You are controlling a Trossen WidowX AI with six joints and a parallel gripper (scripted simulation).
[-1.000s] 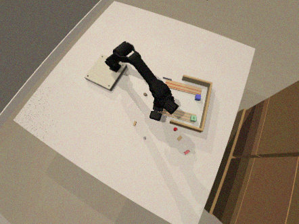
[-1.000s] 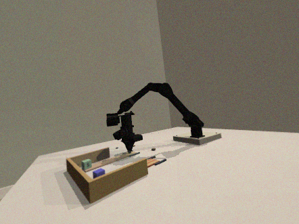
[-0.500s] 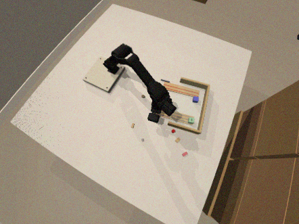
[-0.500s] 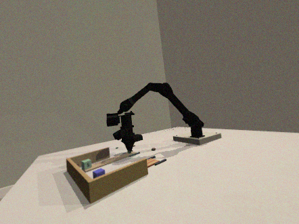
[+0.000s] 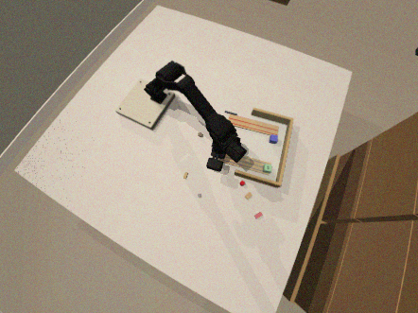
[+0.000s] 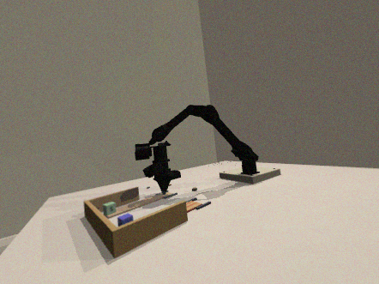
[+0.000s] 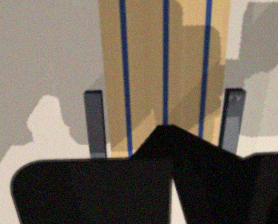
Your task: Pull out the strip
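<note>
My gripper tip is now 15 cm short of the red ball, 6 cm to the left of it and 1 cm below it. Round my gripper tip: grey ball (20 cm to the right, 1 cm ahead); then pink block (26 cm ahead, 15 cm to the right).
</note>
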